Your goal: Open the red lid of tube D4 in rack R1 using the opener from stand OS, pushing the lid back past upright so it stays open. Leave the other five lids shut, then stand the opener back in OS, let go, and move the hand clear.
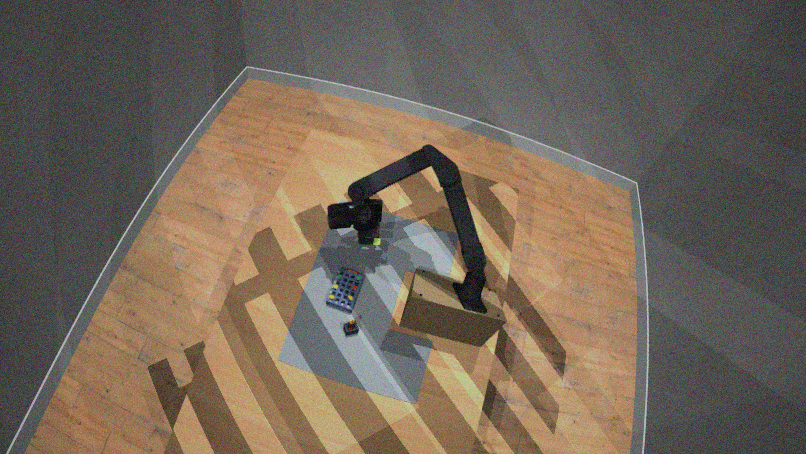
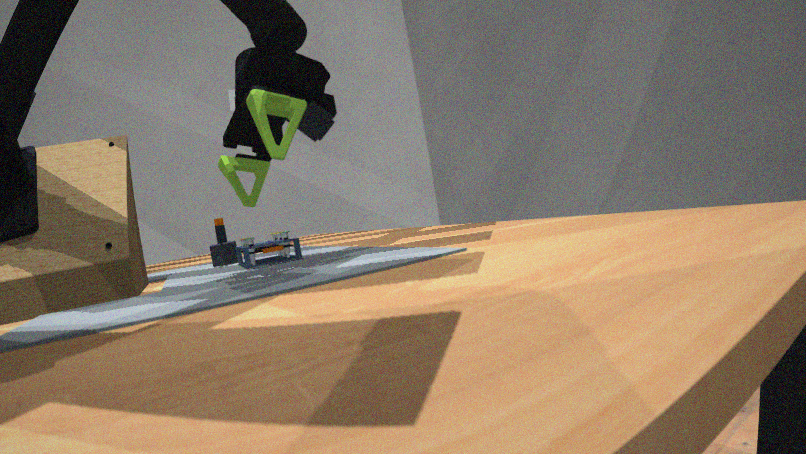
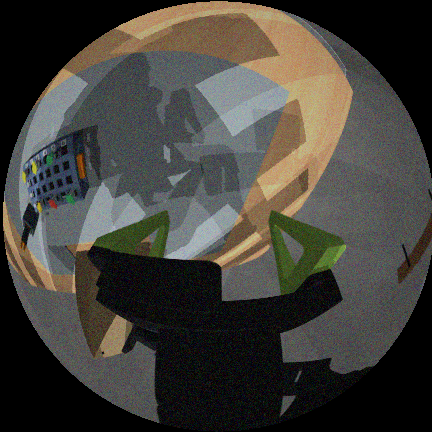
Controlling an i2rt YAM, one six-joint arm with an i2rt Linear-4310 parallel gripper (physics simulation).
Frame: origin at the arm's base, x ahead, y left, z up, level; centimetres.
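Seen in the pictures: gripper, fingertip midpoint: (image 1: pixel 375 225) (image 2: pixel 262 184) (image 3: pixel 218 215); arm's base at its link origin: (image 1: pixel 468 298) (image 2: pixel 12 192) (image 3: pixel 135 328).
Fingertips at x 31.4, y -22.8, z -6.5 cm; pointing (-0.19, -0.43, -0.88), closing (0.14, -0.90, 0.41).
Pixels of each thing's top centre, then the offset from my fingertips to it. Level surfaces: height alone.
- blue rack R1 at its top centre: (image 3: pixel 43 185) (image 2: pixel 263 235) (image 1: pixel 345 285) dx +5.3, dy +20.6, dz -5.9 cm
- red lid at its top centre: (image 3: pixel 51 203) (image 1: pixel 354 287) dx +2.4, dy +20.4, dz -5.9 cm
- opener at its top centre: (image 2: pixel 218 218) (image 1: pixel 351 321) dx +1.0, dy +33.7, dz -1.6 cm
- grey-blue mat at its surface level: dz -10.1 cm
- wooden table at its surface level: dz -10.4 cm
The blue rack R1 (image 1: pixel 340 308) (image 2: pixel 246 258) (image 3: pixel 74 167) lies on the mat, with tubes along its two long sides. The red lid (image 1: pixel 354 288) (image 3: pixel 53 204) sits between a yellow and a green lid in one row; the other row has two yellow lids and a green one. The lids look shut, though small. The opener (image 1: pixel 351 322) (image 2: pixel 220 234) (image 3: pixel 23 245), dark with an orange top, stands upright in the dark stand OS (image 1: pixel 350 329) (image 2: pixel 223 254) (image 3: pixel 30 216). My gripper (image 2: pixel 264 180) (image 3: pixel 218 215) is open and empty, high above the mat, off the rack's orange-marked end.
The grey-blue mat (image 1: pixel 389 366) (image 2: pixel 394 260) lies on the wooden table (image 1: pixel 214 169) (image 2: pixel 535 338). The wooden base block (image 1: pixel 445 315) (image 2: pixel 78 197) (image 3: pixel 87 300) carries the arm beside the mat. Striped shadows cross the table and mat.
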